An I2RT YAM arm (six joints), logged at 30 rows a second.
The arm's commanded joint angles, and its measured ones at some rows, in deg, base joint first. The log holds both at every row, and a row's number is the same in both.
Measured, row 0:
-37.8 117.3 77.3 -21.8 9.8 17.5
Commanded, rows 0 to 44:
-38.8 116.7 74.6 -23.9 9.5 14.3
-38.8 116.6 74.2 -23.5 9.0 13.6
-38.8 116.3 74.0 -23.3 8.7 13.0
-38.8 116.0 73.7 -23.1 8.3 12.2
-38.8 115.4 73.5 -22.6 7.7 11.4
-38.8 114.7 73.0 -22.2 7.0 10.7
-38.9 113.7 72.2 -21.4 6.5 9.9
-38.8 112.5 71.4 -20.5 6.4 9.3
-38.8 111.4 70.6 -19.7 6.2 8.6
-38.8 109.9 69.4 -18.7 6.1 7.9
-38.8 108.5 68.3 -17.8 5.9 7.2
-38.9 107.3 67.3 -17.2 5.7 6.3
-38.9 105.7 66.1 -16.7 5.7 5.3
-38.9 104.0 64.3 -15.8 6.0 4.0
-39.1 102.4 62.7 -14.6 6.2 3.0
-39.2 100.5 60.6 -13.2 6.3 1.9
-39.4 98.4 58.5 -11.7 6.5 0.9
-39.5 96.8 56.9 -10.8 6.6 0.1
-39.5 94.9 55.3 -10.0 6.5 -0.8
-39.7 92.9 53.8 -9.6 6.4 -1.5
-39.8 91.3 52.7 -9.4 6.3 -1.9
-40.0 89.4 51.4 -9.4 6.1 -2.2
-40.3 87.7 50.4 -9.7 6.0 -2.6
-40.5 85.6 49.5 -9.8 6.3 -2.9
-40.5 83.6 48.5 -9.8 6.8 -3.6
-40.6 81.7 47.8 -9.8 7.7 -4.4
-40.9 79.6 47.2 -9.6 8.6 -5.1
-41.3 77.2 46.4 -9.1 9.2 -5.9
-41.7 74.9 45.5 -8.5 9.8 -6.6
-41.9 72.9 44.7 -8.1 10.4 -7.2
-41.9 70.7 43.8 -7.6 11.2 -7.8
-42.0 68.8 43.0 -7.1 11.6 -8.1
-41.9 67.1 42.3 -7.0 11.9 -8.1
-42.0 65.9 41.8 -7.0 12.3 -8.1
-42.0 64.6 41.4 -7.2 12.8 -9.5
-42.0 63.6 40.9 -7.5 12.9 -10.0
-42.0 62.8 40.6 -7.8 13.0 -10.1
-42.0 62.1 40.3 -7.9 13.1 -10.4
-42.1 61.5 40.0 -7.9 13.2 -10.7
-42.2 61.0 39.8 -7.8 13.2 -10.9
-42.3 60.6 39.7 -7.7 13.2 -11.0
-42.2 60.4 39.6 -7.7 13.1 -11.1
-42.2 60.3 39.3 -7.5 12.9 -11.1
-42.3 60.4 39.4 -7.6 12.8 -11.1
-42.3 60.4 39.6 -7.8 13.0 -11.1
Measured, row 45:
-42.0 61.2 40.1 -9.1 12.0 -10.2
